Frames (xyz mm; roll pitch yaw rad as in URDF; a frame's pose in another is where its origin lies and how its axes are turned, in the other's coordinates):
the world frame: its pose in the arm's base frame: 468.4 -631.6 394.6 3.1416 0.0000 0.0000
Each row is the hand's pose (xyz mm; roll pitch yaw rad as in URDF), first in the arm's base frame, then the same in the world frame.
Working: the arm's base frame: its pose in the world frame: -468.4 -631.6 394.6 3.1416 0.0000 0.0000

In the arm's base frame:
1: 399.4 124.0 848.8 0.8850 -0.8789 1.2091
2: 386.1 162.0 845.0 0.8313 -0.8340 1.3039
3: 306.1 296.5 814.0 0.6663 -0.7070 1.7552
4: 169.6 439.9 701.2 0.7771 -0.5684 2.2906
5: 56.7 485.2 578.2 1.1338 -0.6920 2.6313
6: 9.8 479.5 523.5 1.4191 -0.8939 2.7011
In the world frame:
1: -69.0 -755.6 -454.2 -2.2566 0.8789 -1.2091
2: -82.3 -793.6 -450.4 -2.3103 0.8340 -1.3039
3: -162.3 -928.1 -419.4 -2.4753 0.7070 -1.7552
4: -298.8 -1071.5 -306.6 -2.3645 0.5684 -2.2906
5: -411.7 -1116.8 -183.6 -2.0078 0.6920 -2.6313
6: -458.6 -1111.1 -128.9 -1.7225 0.8939 -2.7011

